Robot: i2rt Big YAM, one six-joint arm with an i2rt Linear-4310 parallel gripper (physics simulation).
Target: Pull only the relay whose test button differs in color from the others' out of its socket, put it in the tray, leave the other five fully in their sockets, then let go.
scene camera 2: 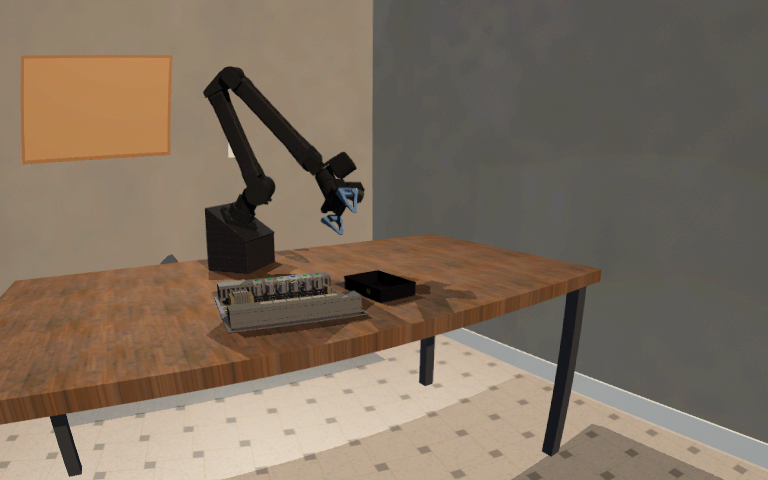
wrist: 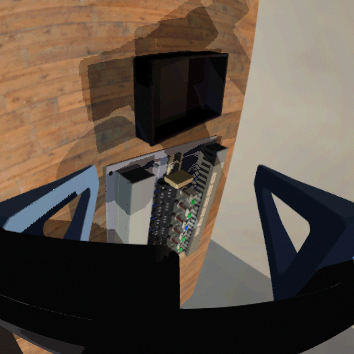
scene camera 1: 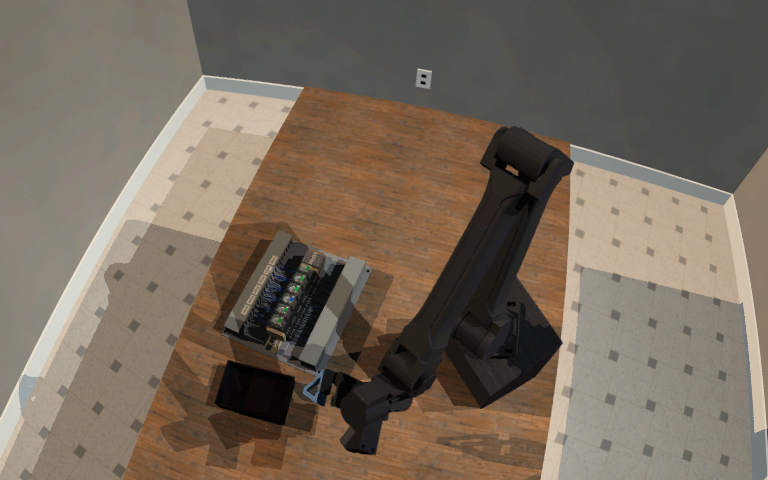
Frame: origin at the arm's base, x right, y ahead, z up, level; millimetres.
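Seen in the pictures: gripper, fingertip midpoint: point(scene camera 2: 347, 223) point(wrist: 175, 173) point(scene camera 1: 322, 398); arm's base at its link origin: point(scene camera 2: 237, 220) point(scene camera 1: 500, 328).
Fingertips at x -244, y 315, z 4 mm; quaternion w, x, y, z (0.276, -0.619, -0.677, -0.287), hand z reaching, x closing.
Offsets run from my fingertips to a thing's top centre. Level surfaces: height alone.
The relay with the blue test button {dx +240, dy +161, dz -91 mm} point(scene camera 1: 291, 298) point(scene camera 2: 293, 276) point(wrist: 186, 228) stands in the row on the grey panel point(scene camera 1: 339, 308) point(scene camera 2: 294, 314) point(wrist: 112, 200). Relays with green buttons point(scene camera 1: 279, 320) point(scene camera 2: 268, 280) point(wrist: 189, 216) stand on both sides of it in the same row. The black tray {dx +7, dy +173, dz -125 mm} point(scene camera 1: 254, 393) point(scene camera 2: 395, 290) point(wrist: 144, 100) lies beside the panel's end, and no relay shows in its dark inside. My gripper point(scene camera 1: 314, 388) point(scene camera 2: 348, 221) point(wrist: 175, 173) is open and empty, high above the table near the tray, apart from panel and relays. Part of the row is hidden behind the gripper body in the wrist view.
Raised grey wire ducts point(scene camera 1: 257, 283) point(wrist: 135, 205) run along both long sides of the relay row. A tan block {dx +160, dy +171, dz -120 mm} point(wrist: 178, 179) stands at the row's end nearest the tray. The black arm base point(scene camera 1: 509, 367) point(scene camera 2: 226, 240) stands on the wooden table {dz -160 mm} point(scene camera 1: 396, 169) point(scene camera 2: 113, 333).
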